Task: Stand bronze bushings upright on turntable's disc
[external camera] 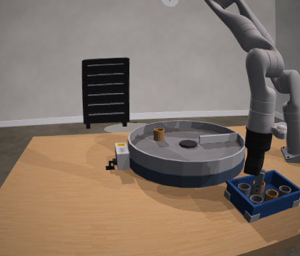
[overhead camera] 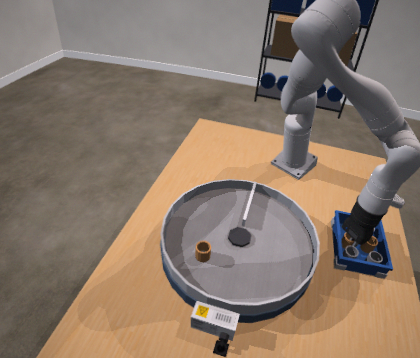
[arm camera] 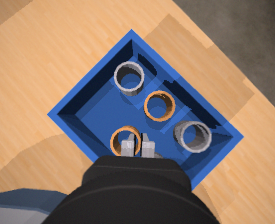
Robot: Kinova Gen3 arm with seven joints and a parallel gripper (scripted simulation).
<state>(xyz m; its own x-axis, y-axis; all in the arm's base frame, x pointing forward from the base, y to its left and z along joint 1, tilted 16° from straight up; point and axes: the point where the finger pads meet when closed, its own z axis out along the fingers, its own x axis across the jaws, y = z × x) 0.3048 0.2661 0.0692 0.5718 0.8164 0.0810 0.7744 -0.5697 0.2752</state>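
Now: the blue crate 20 mm to the left of my hand, 20 mm below it and 20 mm behind it. From my hand the other things lie so: grey turntable disc: 300 mm to the right, 150 mm ahead, 10 mm above.
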